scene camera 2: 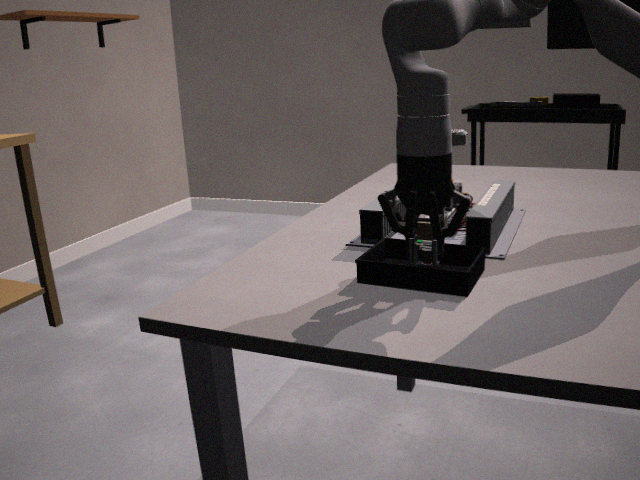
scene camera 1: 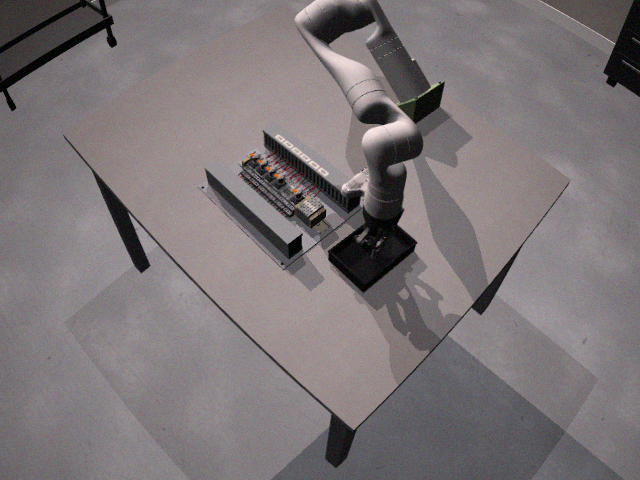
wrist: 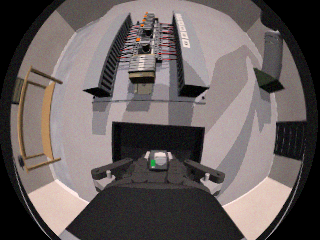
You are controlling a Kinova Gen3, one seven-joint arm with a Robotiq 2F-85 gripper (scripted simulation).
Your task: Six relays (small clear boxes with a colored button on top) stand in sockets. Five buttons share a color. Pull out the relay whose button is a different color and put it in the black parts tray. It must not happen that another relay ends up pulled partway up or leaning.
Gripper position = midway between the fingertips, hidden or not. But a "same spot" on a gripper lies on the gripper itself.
my gripper: scene camera 2; scene camera 1 374, 249; wrist
black parts tray: scene camera 2; scene camera 1; wrist 129, 140
same spot on my gripper: [wrist: 176, 168] = [scene camera 2: 443, 210]
same spot on black parts tray: [scene camera 1: 347, 256] = [scene camera 2: 401, 263]
